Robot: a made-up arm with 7 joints.
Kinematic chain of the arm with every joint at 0, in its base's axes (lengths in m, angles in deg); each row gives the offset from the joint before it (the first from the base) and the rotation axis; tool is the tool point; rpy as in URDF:
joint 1: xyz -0.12 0 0.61 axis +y
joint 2: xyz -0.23 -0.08 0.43 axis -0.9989 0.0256 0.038
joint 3: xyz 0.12 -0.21 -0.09 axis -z
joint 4: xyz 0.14 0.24 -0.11 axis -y
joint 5: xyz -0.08 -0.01 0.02 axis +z
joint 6: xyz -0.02 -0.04 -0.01 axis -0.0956 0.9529 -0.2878
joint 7: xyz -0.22 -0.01 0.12 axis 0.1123 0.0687 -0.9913
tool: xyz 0 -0.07 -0.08 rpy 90 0 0
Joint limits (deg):
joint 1: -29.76..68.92
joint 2: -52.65..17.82
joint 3: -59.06..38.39
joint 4: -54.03..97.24
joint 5: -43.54..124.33
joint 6: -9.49..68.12
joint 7: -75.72..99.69
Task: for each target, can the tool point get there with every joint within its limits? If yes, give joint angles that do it. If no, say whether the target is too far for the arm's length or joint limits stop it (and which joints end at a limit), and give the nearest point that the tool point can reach.
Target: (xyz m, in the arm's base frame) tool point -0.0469 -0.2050 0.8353
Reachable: yes | joints -13.47 -28.45 -1.61 -0.74 105.87 1.72 32.18
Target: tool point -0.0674 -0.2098 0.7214
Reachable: yes | joints 49.67 -37.16 0.93 17.42 82.98 -0.86 80.77
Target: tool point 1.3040 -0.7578 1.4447
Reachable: no: too far | nearest point 0.4120 -0.3210 0.9219 | short by 1.122 m
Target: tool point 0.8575 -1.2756 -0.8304
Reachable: no: too far | nearest point 0.3624 -0.4298 0.5345 | short by 1.680 m
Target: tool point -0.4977 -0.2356 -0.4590
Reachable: no: joint limits stop it (at a limit: joint 1, joint 3, joint 6) | nearest point -0.4376 -0.1527 0.3100 | short by 0.776 m
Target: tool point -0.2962 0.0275 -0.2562
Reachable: no: joint limits stop it (at a limit: joint 1, joint 3, joint 6) | nearest point -0.3661 -0.0257 0.3104 | short by 0.573 m
